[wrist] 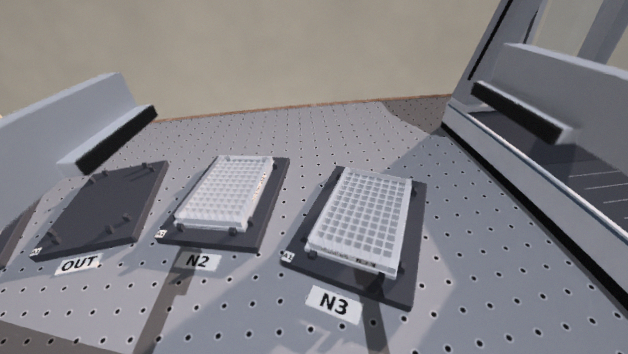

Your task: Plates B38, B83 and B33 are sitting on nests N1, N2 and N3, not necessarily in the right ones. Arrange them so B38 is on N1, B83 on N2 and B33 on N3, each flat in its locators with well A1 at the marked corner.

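Frame: origin at the arm's base, x ahead, y left, z up, level; metres.
Seen in the pictures: gripper, fingertip midpoint: (311, 77).
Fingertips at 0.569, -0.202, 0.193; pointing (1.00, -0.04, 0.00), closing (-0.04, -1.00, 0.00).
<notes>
A point is followed by its place in that frame, as x, y, z.
My gripper (311, 77) @(0.569, -0.202, 0.193) is open, with its fingers wide apart at the left and right of the wrist view and no plate between them. Plate B33 (367, 215) @(0.630, -0.253, 0.038), white, lies flat on nest N3 (417, 235) @(0.608, -0.299, 0.025); the label on its near short end is too blurred to read here. Another white plate (222, 190) @(0.695, -0.088, 0.035) lies on nest N2 (272, 200) @(0.680, -0.150, 0.024), apparently flat between its locators. A label shows on its right long side, too small to read. The A1 marks of both nests are at their near left corners; well A1 cannot be told on either plate. N1 and a third plate do not show.
The OUT nest (105, 205) @(0.699, 0.078, 0.025), left of N2, bears no plate. Part of another dark nest (15, 235) @(0.659, 0.186, 0.021) shows at the left edge. A large framed machine with a pale base rail (520, 187) @(0.655, -0.450, 0.028) stands at the right. The perforated deck (320, 135) @(0.854, -0.224, 0.013) extends behind the nests.
</notes>
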